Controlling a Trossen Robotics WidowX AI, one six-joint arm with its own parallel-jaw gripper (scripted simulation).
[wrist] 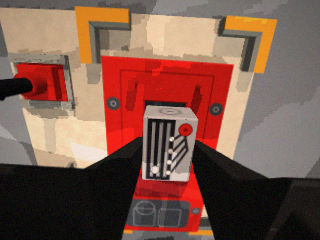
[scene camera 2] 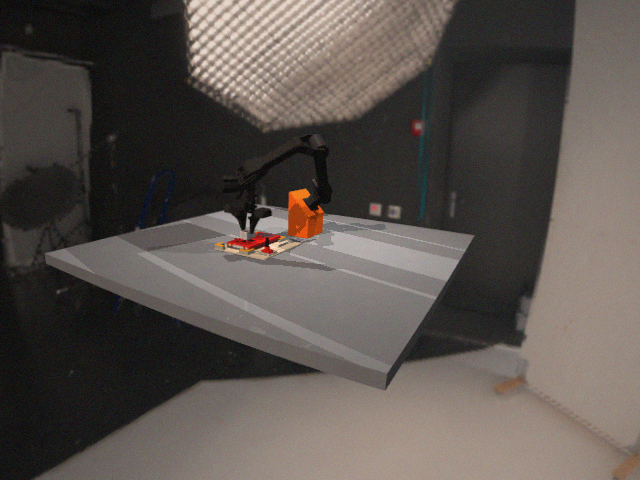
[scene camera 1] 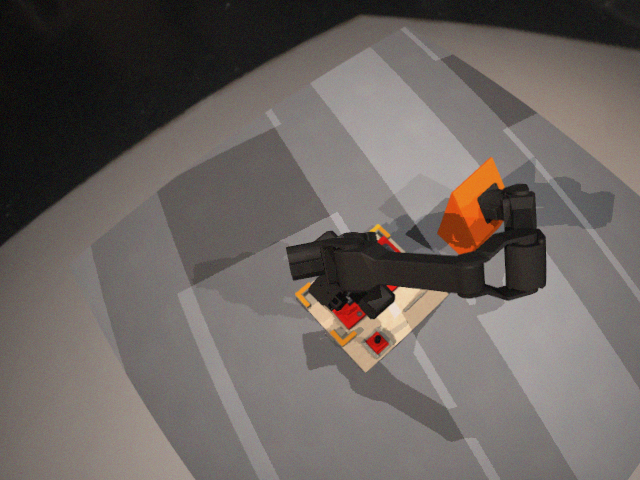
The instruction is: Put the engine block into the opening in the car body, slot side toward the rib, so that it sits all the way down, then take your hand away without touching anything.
My gripper (scene camera 1: 351,287) holds an engine block (wrist: 169,133). I also see a car body (scene camera 1: 350,314) and a beige board (scene camera 1: 411,306).
The car body is seen too in the wrist view (wrist: 130,84). My gripper shows as well in the wrist view (wrist: 167,144) and in scene camera 2 (scene camera 2: 247,233). The beige board shows as well in the wrist view (wrist: 72,134) and in scene camera 2 (scene camera 2: 282,245).
